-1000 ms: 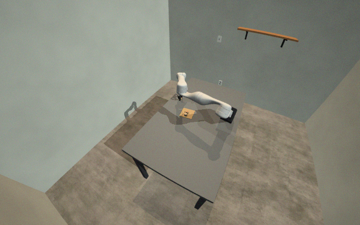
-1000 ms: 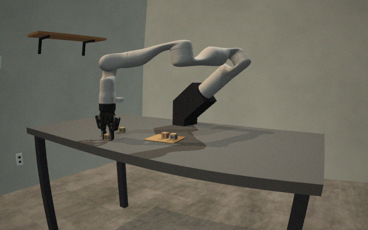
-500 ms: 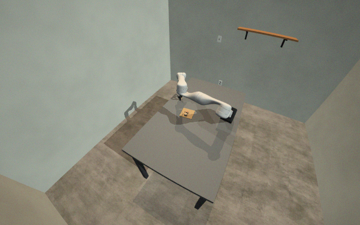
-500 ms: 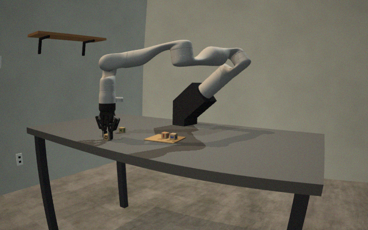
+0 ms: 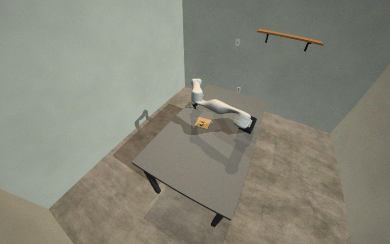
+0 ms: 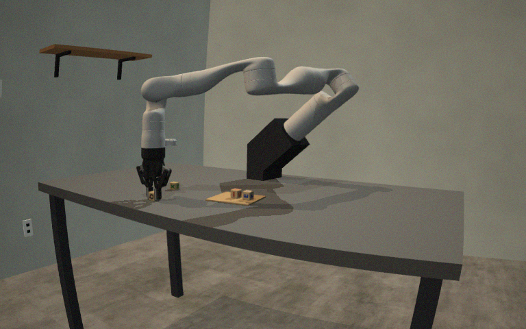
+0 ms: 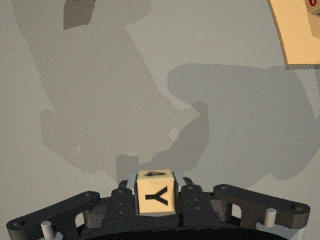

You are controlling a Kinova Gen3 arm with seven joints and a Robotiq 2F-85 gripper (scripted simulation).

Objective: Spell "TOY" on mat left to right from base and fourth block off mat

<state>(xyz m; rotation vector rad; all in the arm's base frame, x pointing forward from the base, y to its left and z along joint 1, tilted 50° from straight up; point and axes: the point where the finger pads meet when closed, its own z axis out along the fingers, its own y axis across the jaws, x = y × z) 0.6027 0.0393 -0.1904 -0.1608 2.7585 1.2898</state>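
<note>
Now: hand 20 cm past the block and 16 cm to the right of it. Round my hand: tan mat: 20 cm behind, 17 cm to the left, 2 cm below.
</note>
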